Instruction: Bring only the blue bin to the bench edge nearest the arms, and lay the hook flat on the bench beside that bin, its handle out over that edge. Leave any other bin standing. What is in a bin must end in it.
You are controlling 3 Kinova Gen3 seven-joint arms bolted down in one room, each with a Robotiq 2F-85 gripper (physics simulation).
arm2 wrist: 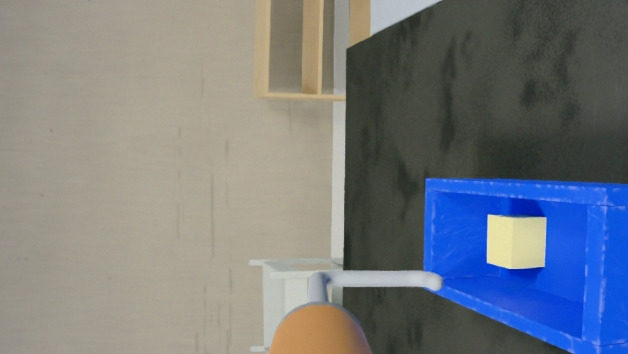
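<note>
The blue bin [510, 189] stands upright on the dark bench [400, 125], at the right of the arm2 wrist view, partly cut off by the picture's right edge. A pale yellow block [516, 242] lies inside it. The hook [320, 330] comes in from the bottom, orange handle nearest the camera. Its grey rod bends to the right, and its tip overlaps the bin's lower left corner in the picture; whether they touch, I cannot tell. Arm2's gripper is shut on the hook's handle; its fingertips are below the picture. The grippers of arm1 and arm3 do not show.
The bench's left edge in the picture runs up and down near the middle. Beyond it are a light wooden frame [312, 50] at the top and a piece of white furniture [273, 300] at the bottom. A plain beige surface [125, 150] fills the left part.
</note>
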